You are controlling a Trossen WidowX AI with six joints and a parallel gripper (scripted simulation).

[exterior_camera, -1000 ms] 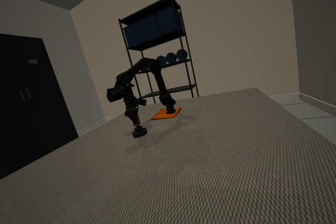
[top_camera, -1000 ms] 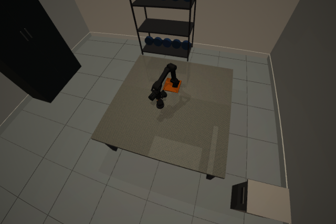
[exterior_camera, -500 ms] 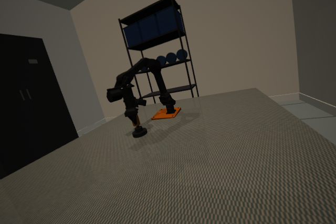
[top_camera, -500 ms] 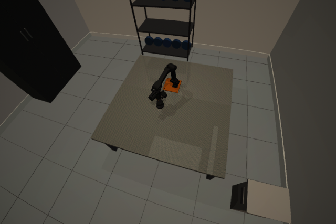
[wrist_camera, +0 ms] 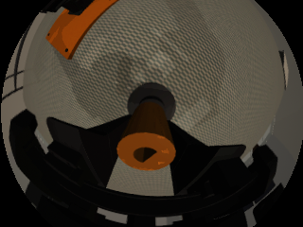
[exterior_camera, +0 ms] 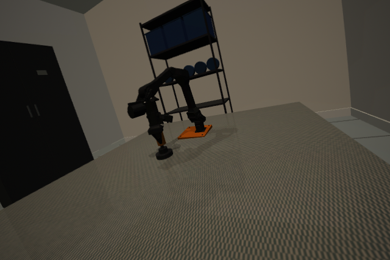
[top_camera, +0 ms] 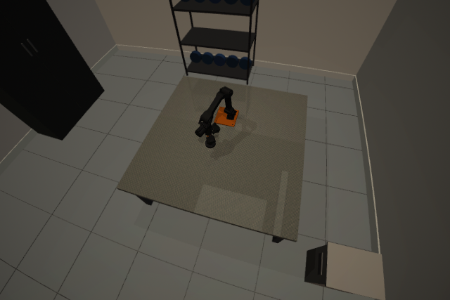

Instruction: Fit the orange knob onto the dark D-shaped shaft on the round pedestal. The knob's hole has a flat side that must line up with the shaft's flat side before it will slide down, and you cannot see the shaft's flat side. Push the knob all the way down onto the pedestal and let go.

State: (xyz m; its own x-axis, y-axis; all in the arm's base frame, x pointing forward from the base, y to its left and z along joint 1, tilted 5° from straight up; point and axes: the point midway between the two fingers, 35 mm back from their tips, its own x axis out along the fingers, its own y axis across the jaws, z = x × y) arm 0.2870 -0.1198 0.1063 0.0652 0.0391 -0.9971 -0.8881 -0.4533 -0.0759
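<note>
Now: gripper tip 4 cm above the pedestal. From my gripper tip the other things lie so: orange knob (2 cm above).
</note>
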